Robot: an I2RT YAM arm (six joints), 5 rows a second.
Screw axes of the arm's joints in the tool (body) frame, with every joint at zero. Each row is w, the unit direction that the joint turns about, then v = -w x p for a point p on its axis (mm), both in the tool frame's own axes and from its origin. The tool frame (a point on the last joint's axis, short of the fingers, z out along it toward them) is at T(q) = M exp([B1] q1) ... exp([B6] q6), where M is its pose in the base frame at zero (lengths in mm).
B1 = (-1, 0, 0, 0.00, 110.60, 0.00)
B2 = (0, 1, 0, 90.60, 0.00, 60.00)
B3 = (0, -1, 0, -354.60, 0.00, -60.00)
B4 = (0, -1, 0, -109.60, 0.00, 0.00)
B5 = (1, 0, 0, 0.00, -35.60, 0.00)
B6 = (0, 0, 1, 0.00, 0.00, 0.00)
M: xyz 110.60 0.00 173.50 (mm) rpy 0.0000 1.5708 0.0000 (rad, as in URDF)
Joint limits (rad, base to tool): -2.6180..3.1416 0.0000..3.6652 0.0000..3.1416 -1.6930..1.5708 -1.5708..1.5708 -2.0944..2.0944
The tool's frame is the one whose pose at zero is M.
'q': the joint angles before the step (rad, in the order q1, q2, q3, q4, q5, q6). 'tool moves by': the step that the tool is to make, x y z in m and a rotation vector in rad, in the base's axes. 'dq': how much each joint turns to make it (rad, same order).
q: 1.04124, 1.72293, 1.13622, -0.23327, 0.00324, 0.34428
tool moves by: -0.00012, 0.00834, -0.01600, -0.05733, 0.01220, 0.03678
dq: 0.01106, 0.05873, 0.01983, -0.01679, -0.00343, -0.03127
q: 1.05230, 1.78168, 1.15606, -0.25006, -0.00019, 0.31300
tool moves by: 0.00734, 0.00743, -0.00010, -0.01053, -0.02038, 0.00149
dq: -0.00573, 0.03585, 0.04424, -0.00724, 0.01296, -0.02023
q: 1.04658, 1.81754, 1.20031, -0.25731, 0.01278, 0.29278
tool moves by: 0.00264, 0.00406, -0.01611, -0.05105, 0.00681, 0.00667
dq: 0.00039, 0.05035, 0.01029, -0.00723, 0.01146, -0.01715
